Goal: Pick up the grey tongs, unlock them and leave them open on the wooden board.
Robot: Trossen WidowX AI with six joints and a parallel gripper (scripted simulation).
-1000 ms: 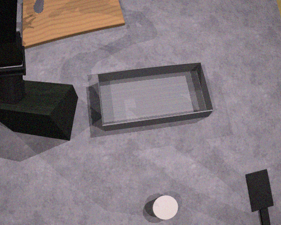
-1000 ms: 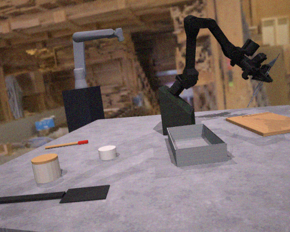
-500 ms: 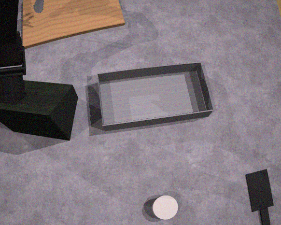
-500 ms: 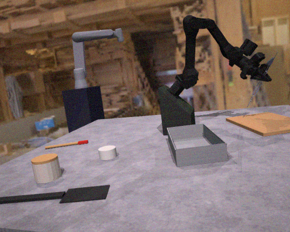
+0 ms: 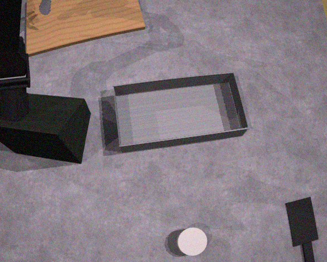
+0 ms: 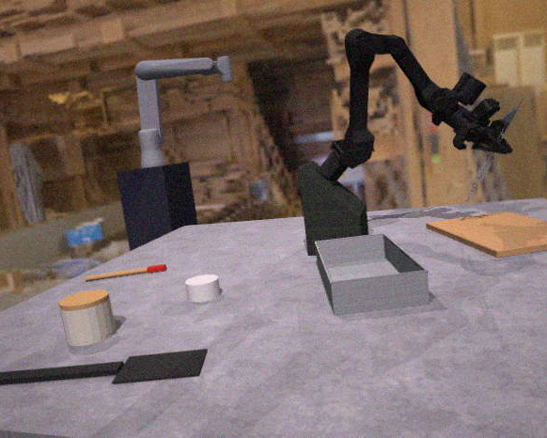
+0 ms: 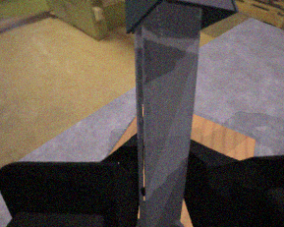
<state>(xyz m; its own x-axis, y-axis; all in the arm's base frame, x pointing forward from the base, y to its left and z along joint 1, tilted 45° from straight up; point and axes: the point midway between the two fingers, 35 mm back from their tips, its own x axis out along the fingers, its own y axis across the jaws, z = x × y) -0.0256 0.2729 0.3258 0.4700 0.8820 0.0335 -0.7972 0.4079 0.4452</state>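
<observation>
The wooden board lies 19 cm below my gripper tip, 3 cm to the right of it and 1 cm ahead of it. The rest, counted from my gripper tip: roasting tin 35 cm ahead, 32 cm to the right, 17 cm below; white disc 63 cm to the right, 42 cm ahead, 18 cm below; cork-lidded jar 74 cm to the right, 62 cm ahead, 16 cm below.
</observation>
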